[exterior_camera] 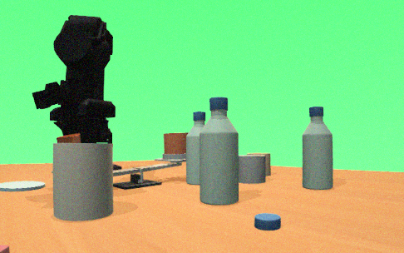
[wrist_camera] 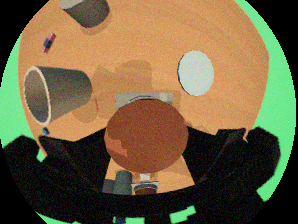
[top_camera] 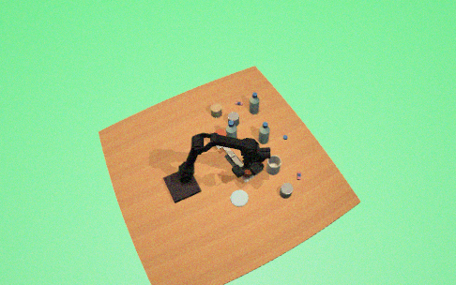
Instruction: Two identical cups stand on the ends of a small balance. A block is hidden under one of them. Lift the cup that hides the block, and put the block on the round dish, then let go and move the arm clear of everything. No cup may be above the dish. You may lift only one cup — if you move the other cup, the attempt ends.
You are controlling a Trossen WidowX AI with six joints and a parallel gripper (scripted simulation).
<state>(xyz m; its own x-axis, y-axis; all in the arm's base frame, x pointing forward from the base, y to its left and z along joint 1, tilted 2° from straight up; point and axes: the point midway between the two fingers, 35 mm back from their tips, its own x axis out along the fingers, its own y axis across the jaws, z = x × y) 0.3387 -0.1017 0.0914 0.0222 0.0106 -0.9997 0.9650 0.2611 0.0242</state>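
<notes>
My gripper tip is now 10 mm above the small grey block. From my gripper tip the other things lie so: blue cap: 320 mm ahead, 160 mm to the left, 60 mm below; grey balance: 30 mm behind, 130 mm to the left, 30 mm below; round white dish: 90 mm behind, 110 mm to the right, 60 mm below.
</notes>
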